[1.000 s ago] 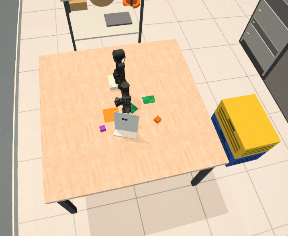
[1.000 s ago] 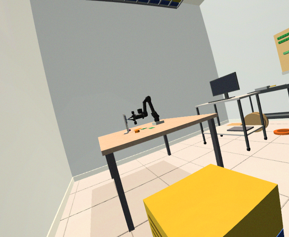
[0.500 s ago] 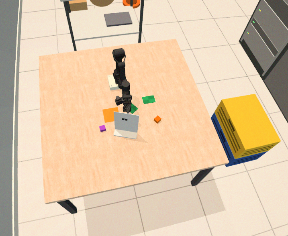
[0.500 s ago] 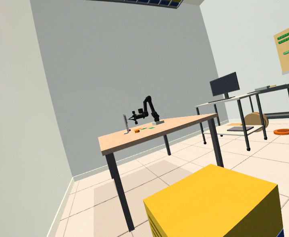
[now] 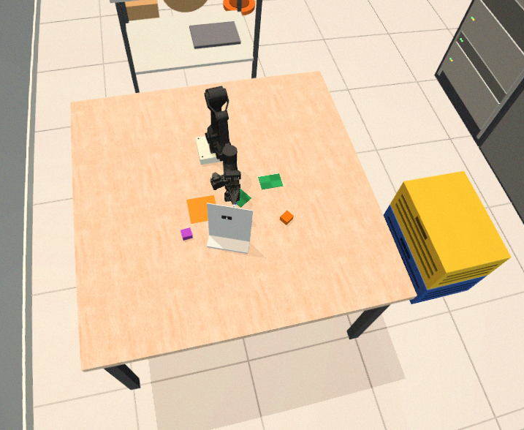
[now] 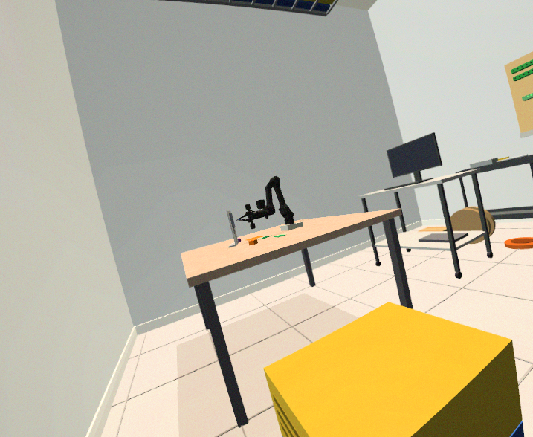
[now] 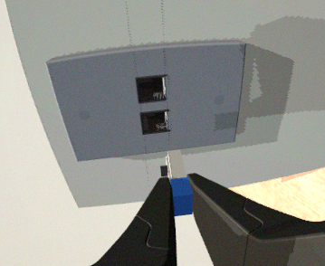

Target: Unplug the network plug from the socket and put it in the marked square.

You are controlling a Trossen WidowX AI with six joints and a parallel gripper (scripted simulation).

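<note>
The orange square lies 11 cm behind my gripper tip, 12 cm to the right of it and 18 cm below it. Also, from my gripper tip: network plug right at my gripper tip; grey upright panel 6 cm ahead, 3 cm to the right, 6 cm below.
</note>
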